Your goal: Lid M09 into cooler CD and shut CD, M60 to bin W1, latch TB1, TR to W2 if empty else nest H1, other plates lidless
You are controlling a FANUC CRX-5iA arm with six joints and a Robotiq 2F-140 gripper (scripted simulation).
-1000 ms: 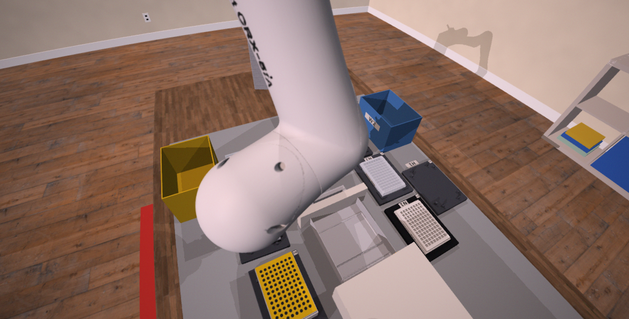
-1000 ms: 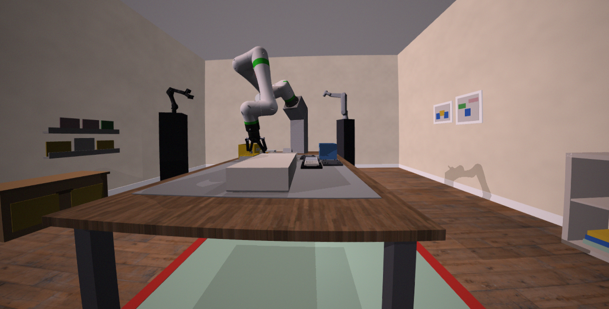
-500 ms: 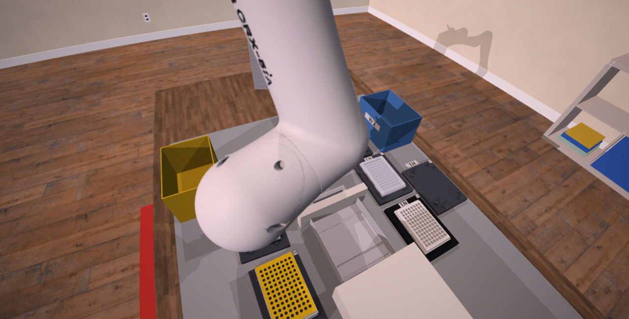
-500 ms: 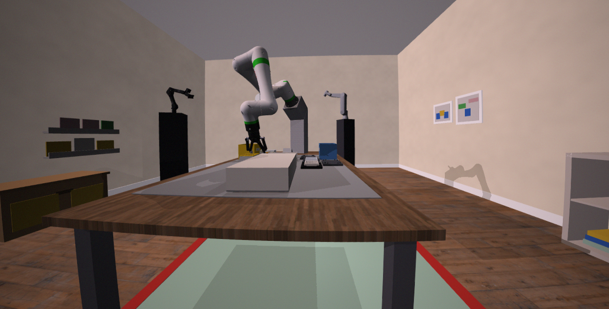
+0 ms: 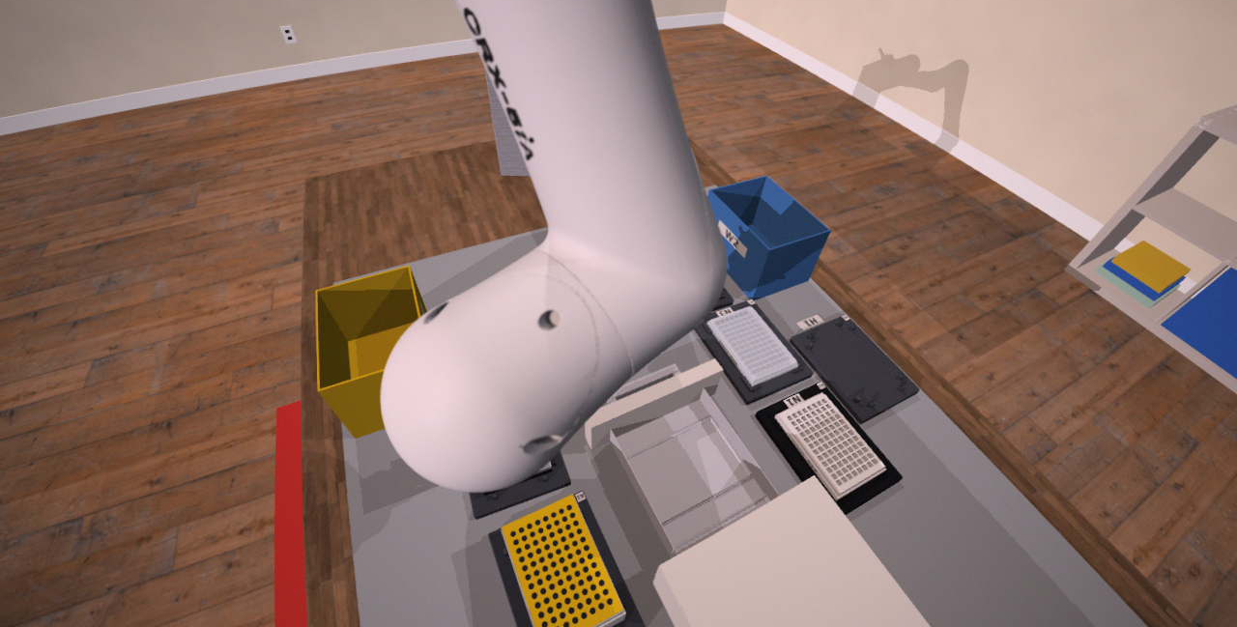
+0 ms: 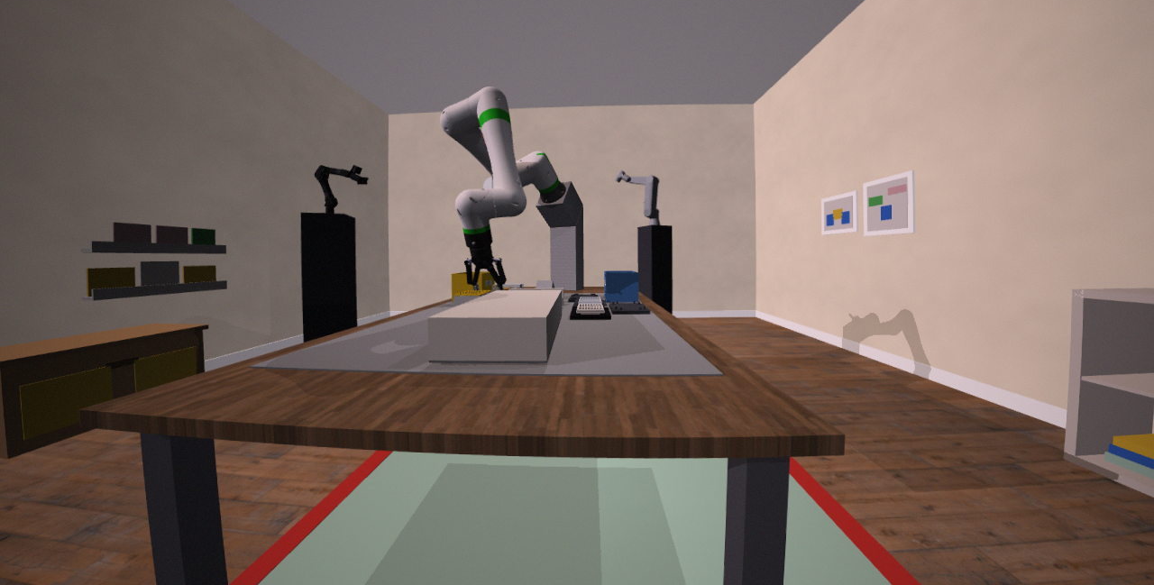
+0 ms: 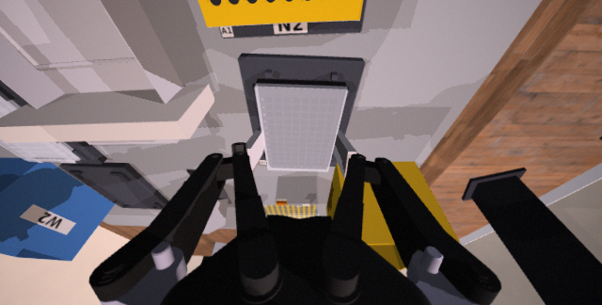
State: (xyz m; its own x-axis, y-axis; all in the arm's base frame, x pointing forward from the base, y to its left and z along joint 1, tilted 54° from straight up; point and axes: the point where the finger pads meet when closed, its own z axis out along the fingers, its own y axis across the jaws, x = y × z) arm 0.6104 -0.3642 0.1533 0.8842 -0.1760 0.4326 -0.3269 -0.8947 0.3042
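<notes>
Right now the nest N4 is 4 cm below my hand. Also, from my hand: yellow tip rack TR (16 cm ahead, 7 cm to the right, 1 cm above); lid (2 cm below); nest N2 (17 cm ahead, 7 cm to the right, 4 cm below).
</notes>
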